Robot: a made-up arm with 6 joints.
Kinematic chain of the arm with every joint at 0, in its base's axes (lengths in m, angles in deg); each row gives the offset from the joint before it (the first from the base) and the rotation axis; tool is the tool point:
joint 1: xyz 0 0 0.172 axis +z
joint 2: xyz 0 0.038 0 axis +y
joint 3: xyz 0 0 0.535 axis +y
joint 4: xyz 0 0 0.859 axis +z
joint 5: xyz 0 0 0 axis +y
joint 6: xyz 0 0 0.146 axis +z
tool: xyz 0 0 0
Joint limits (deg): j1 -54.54..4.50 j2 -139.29..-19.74 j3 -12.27..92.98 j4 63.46..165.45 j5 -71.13..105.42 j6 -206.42..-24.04
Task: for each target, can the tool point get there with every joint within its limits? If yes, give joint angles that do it. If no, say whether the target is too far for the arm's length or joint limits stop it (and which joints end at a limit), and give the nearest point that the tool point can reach.
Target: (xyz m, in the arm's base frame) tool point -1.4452 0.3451 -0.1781
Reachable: yes | joints -10.90 -99.24 -2.90 154.26 25.75 -191.18
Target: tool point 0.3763 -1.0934 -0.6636
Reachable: no: joint limits stop it (at a limit: joint 1, joint 2, joint 3, joint 4, joint 5) | nearest point -0.7173 -0.1423 -1.0598 | short by 1.502 m
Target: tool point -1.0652 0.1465 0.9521
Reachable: yes | joints -2.89 -82.94 54.36 157.65 79.45 -53.37
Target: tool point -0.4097 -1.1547 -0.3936
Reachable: no: joint limits stop it (at a limit: joint 1, joint 3, joint 5) | nearest point -0.9373 -0.1741 -0.9025 | short by 1.224 m
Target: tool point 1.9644 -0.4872 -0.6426
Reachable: no: too far | nearest point 0.7167 -0.1778 0.8189 | short by 1.946 m
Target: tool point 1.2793 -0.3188 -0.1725
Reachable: no: joint limits stop it (at a limit: joint 2, joint 3, joint 4, joint 5) | nearest point 0.7041 -0.1755 0.8088 | short by 1.147 m
